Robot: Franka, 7 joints.
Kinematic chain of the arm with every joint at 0, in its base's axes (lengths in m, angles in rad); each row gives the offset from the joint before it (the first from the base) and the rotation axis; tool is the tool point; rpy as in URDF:
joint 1: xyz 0 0 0.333 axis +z
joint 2: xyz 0 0 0 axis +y
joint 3: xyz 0 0 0.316 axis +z
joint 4: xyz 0.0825 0 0 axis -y
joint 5: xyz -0.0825 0 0.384 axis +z
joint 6: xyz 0 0 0 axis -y
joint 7: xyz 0.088 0 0 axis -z
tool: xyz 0 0 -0.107 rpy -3.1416 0 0
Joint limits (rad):
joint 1: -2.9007..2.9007
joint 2: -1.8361..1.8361
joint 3: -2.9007..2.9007
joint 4: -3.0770..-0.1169
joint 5: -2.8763..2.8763
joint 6: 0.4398..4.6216
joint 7: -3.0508..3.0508
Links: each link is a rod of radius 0.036 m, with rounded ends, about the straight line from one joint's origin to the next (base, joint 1, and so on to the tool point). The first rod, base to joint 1, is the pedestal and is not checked.
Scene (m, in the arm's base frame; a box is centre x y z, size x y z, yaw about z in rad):
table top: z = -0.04
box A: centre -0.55 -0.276 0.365 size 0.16 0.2 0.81 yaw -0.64
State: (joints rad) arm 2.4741 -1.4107 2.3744 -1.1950 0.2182 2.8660 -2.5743
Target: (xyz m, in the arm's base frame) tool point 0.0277 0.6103 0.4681
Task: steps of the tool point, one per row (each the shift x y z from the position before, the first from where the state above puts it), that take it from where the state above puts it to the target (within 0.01 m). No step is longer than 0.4 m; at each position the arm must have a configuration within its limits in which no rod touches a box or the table.
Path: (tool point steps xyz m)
1: -0.2219 -0.1020 0.2310
2: -0.2539 0.0394 0.2333
3: -0.2129 0.1826 0.2094
4: -0.1055 0.2869 0.1627
5: -0.0332 0.3445 -0.0012
6: 0.1080 0.3118 -0.0856
7: 0.2067 0.2016 -0.1590
8: 0.2301 0.0497 -0.2036

